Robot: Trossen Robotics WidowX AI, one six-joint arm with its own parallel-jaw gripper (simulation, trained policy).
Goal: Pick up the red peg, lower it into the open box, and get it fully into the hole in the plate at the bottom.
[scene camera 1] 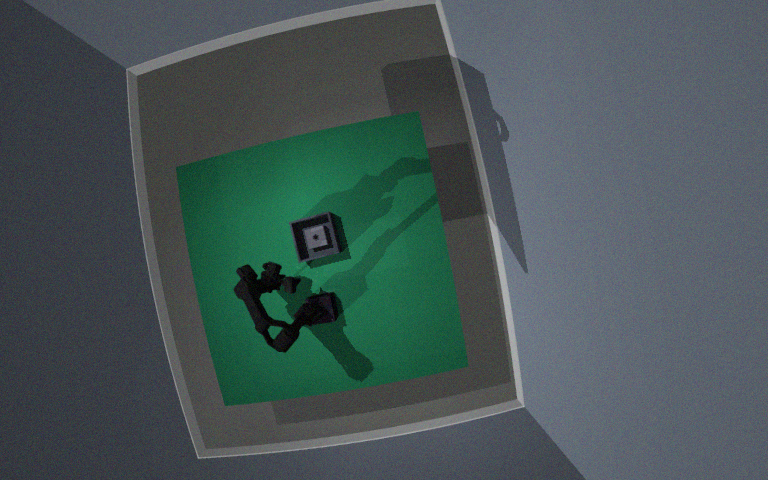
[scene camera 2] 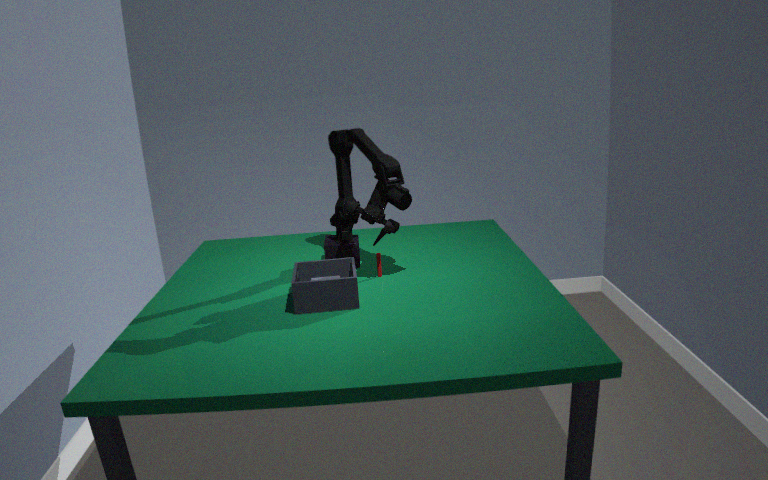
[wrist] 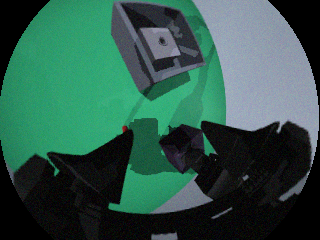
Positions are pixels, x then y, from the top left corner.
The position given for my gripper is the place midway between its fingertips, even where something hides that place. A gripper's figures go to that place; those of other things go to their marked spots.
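My gripper (scene camera 1: 292,277) is 124 cm from the lens. I also see a dark grey box (scene camera 1: 297,227), and that box is 134 cm from the lens.
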